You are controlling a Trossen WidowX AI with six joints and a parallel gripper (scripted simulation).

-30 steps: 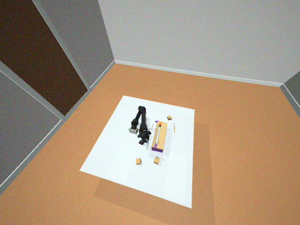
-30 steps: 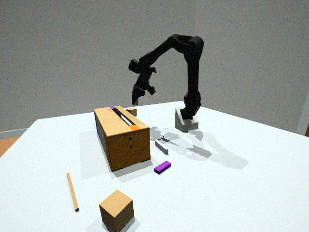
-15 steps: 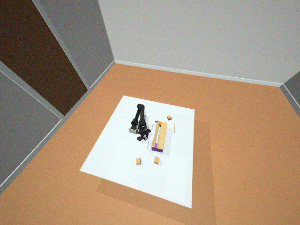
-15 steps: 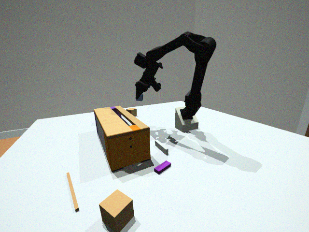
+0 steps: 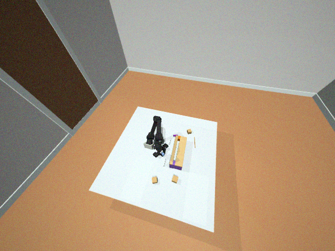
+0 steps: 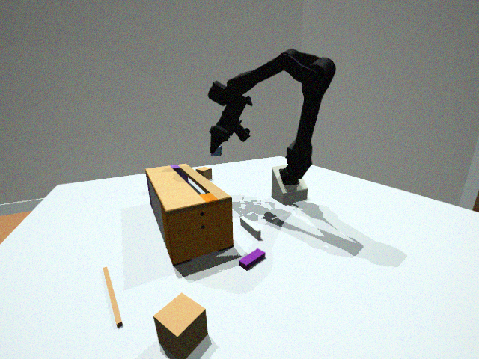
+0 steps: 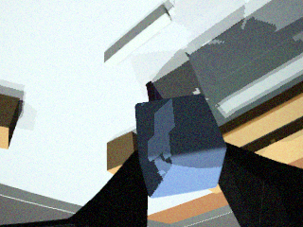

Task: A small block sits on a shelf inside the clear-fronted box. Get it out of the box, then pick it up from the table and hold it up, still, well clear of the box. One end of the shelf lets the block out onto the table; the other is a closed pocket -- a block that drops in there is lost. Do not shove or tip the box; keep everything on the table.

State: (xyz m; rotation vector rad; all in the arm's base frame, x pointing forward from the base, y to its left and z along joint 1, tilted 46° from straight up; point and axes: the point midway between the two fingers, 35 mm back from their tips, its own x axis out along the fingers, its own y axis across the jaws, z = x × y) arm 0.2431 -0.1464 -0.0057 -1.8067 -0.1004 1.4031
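Right now the blue block is 10 mm behind my gripper tip, 10 mm to the left of it and 10 mm above it. From my gripper tip the other things lie so: thin wooden stick: 290 mm ahead, 390 mm to the left, 170 mm below; tan cube: 180 mm ahead, 520 mm to the left, 150 mm below; box: 100 mm ahead, 150 mm to the left, 110 mm below.
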